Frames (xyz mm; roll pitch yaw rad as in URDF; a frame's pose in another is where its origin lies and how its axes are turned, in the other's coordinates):
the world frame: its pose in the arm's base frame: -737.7 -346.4 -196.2 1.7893 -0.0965 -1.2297
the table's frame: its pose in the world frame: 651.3 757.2 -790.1 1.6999 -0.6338 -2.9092
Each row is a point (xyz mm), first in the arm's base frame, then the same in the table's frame.
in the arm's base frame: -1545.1 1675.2 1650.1
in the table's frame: 2089.1 -758.7 1947.4
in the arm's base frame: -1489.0 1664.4 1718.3
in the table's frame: 2014.8 -775.5 1993.3
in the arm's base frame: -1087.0 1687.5 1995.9
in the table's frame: 1615.7 -1002.0 2162.5
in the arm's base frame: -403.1 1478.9 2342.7
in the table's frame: 854.2 -1210.6 2252.7
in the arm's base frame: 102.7 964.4 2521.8
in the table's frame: 130.7 -1093.9 2127.9
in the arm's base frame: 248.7 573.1 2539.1
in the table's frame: -193.0 -875.3 1979.1
